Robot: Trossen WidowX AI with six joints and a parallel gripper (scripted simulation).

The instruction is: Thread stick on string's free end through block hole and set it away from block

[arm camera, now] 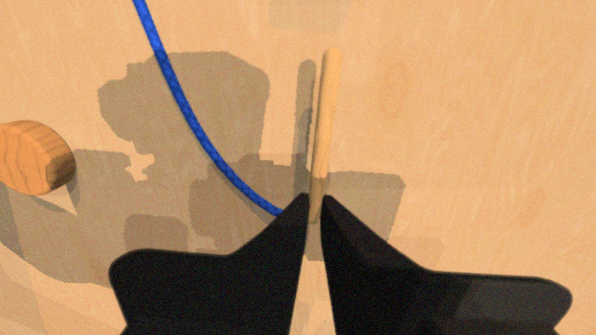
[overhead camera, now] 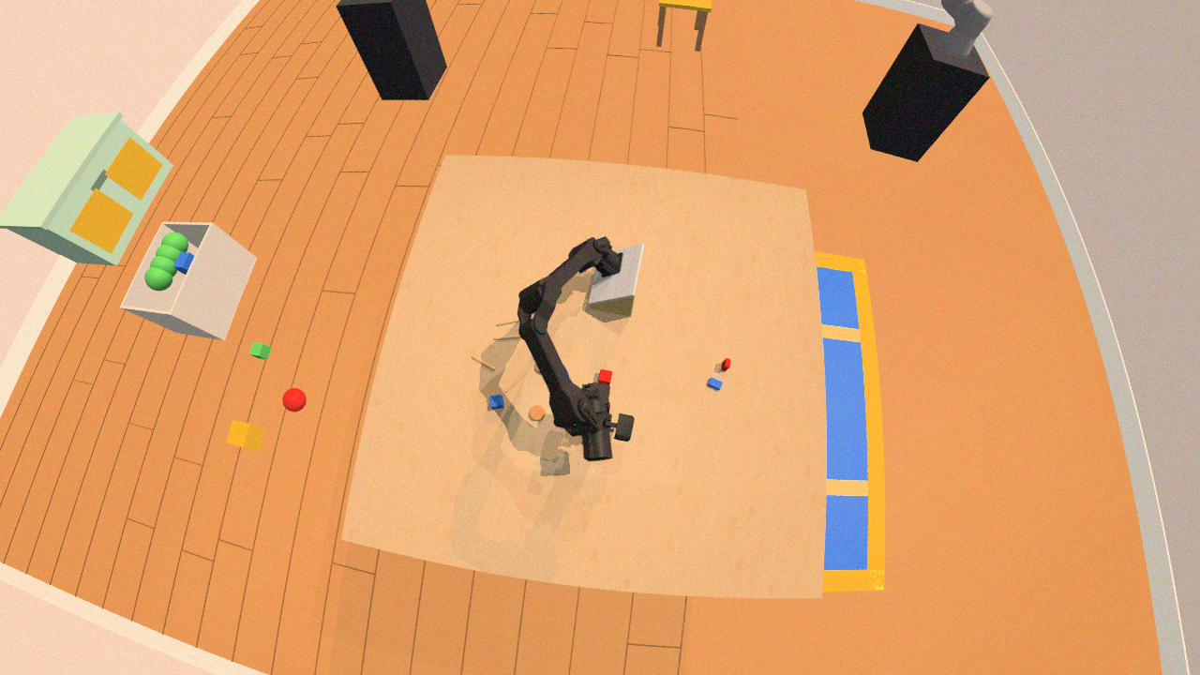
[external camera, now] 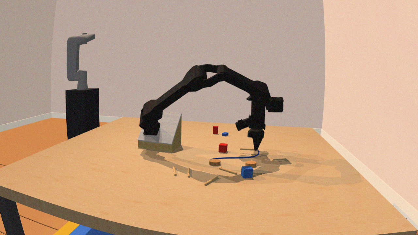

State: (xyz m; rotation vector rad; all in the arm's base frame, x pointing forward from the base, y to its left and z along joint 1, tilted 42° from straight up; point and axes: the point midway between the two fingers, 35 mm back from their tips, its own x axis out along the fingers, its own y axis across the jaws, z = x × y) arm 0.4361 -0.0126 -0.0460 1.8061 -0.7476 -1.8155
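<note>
My gripper tip is 14 cm past the red cube and 1 cm to the right of it. Also, from my gripper tip: blue cube: 27 cm to the right, 2 cm behind; thin wooden stick: 1 cm behind; small blue piece: 30 cm to the left, 17 cm behind, 1 cm below.
</note>
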